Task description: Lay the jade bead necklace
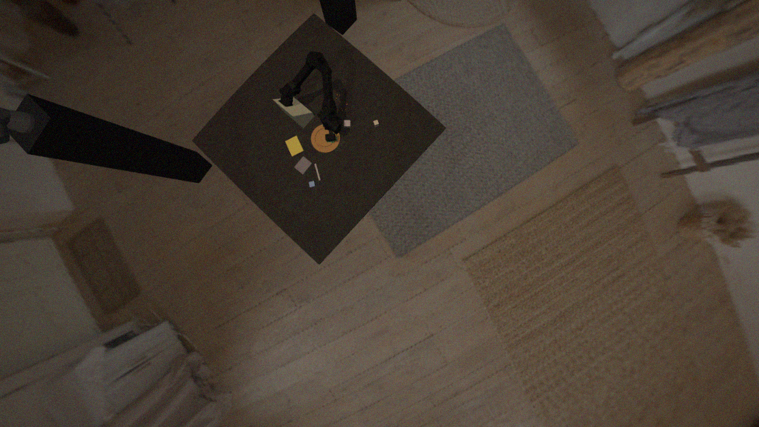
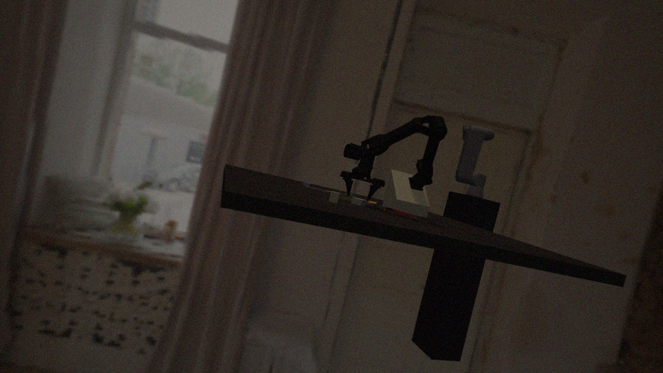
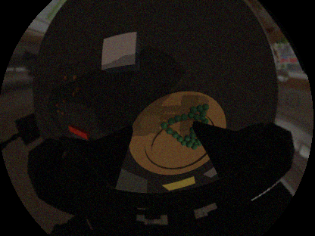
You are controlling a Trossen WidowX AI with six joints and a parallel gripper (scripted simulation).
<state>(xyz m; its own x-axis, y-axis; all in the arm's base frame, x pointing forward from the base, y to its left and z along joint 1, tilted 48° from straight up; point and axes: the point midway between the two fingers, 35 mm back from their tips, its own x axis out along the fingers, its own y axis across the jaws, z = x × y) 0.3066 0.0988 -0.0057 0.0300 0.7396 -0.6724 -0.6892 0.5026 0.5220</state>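
Right now my gripper tip is 1 cm past the round bead board, 6 cm to the left of it and 1 cm above it. From my gripper tip the other things lie so: yellow square 15 cm behind, 24 cm to the right, 2 cm below; then grey-white block 4 cm ahead, 11 cm to the left, 1 cm below; then red item 14 cm behind, 12 cm to the left, 1 cm below.
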